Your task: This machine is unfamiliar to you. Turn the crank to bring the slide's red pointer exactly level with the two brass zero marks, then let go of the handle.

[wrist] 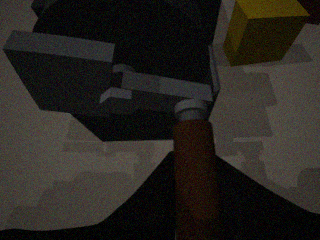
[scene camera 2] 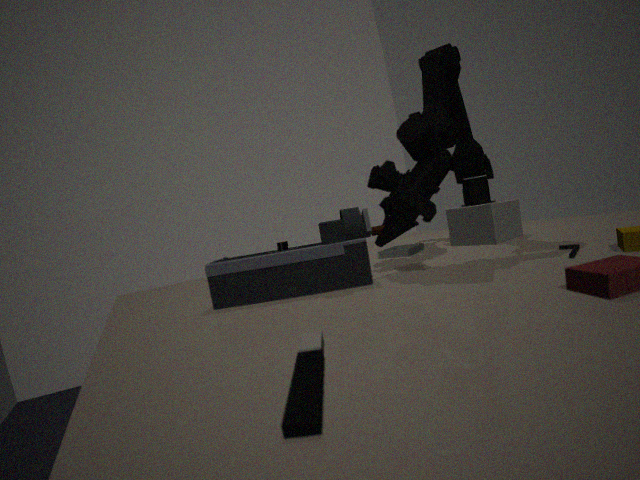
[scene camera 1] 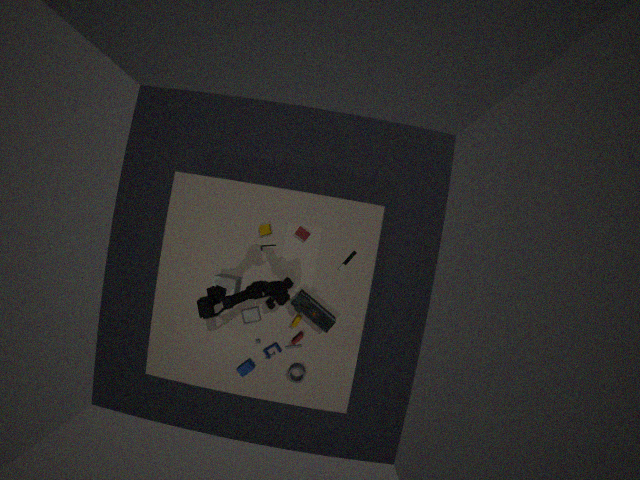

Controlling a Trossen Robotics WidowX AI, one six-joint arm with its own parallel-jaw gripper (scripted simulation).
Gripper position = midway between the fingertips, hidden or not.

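Observation:
The gripper (scene camera 2: 377, 245) appears in scene camera 2 together with a machine (scene camera 2: 341, 261). The wrist view shows the gripper (wrist: 188, 158) as well, with the machine (wrist: 179, 47) again sharing the view, and scene camera 1 offers a further look at the machine (scene camera 1: 323, 319).

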